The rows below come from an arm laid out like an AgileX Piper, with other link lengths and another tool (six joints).
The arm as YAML. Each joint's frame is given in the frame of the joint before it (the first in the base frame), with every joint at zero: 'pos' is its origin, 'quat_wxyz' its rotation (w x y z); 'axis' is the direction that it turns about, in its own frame. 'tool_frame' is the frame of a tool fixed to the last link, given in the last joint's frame.
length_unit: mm
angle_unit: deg
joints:
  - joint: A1
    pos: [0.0, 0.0, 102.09]
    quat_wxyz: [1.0, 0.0, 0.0, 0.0]
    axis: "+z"
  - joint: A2
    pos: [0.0, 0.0, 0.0]
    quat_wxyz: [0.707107, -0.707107, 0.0, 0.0]
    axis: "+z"
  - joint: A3
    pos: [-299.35, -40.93, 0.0]
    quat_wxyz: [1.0, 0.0, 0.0, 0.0]
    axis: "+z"
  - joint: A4
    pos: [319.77, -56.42, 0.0]
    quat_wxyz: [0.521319, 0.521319, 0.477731, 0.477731]
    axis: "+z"
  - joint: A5
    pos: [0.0, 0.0, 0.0]
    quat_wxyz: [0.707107, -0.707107, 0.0, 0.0]
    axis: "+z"
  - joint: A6
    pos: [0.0, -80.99, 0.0]
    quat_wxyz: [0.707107, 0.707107, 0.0, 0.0]
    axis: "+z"
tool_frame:
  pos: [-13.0, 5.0, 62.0]
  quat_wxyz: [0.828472, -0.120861, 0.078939, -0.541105]
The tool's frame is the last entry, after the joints.
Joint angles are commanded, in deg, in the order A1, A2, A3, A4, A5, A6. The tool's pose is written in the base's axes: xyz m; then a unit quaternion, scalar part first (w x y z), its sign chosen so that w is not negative. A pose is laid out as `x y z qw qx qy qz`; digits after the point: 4 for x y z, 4 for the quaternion.
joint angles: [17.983, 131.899, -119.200, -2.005, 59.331, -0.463]
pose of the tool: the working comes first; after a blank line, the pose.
Where each joint sits with the arm in this pose, in the base's axes (m; each line is computed from the numbers above, not from the rounded line before):
A1: 0.0000 0.0000 0.1021
A2: 0.0000 0.0000 0.1021
A3: 0.2191 0.0711 0.2976
A4: 0.5276 0.1713 0.2823
A5: 0.5276 0.1713 0.2823
A6: 0.5584 0.1787 0.2078
the tool: 0.5917 0.1931 0.1556

0.5917 0.1931 0.1556 0.0767 -0.6828 0.7265 0.0077
